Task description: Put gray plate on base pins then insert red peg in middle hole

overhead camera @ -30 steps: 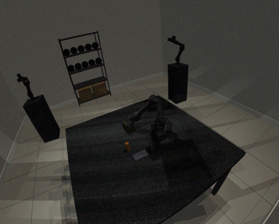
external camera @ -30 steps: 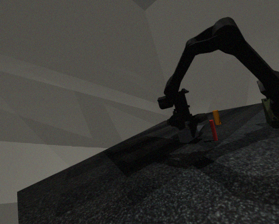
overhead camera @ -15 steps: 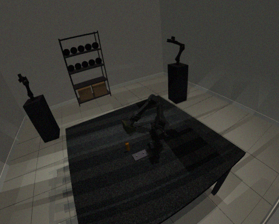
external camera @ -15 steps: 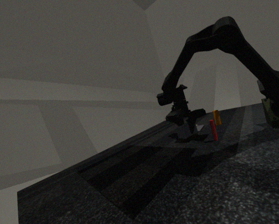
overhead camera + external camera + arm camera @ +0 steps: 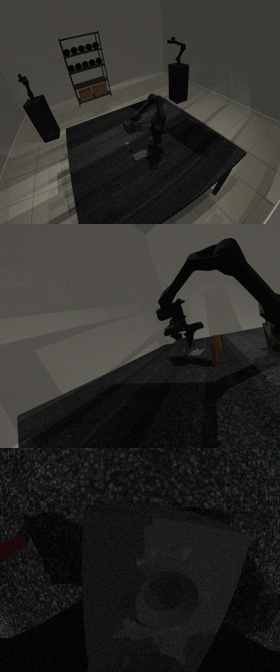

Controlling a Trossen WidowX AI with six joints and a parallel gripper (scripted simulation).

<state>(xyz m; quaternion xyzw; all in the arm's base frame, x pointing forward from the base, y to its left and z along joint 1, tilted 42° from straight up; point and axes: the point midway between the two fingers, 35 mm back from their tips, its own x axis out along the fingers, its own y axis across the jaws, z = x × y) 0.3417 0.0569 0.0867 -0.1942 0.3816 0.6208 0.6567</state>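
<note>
Right now my gripper tip is 15 cm to the left of the base, 6 cm above it and 1 cm short of it. Round my gripper tip: orange cylinder: 21 cm to the right, 10 cm behind, 3 cm below; then red peg: 12 cm behind, 3 cm to the left, 3 cm below; then gray plate: 3 cm above.
</note>
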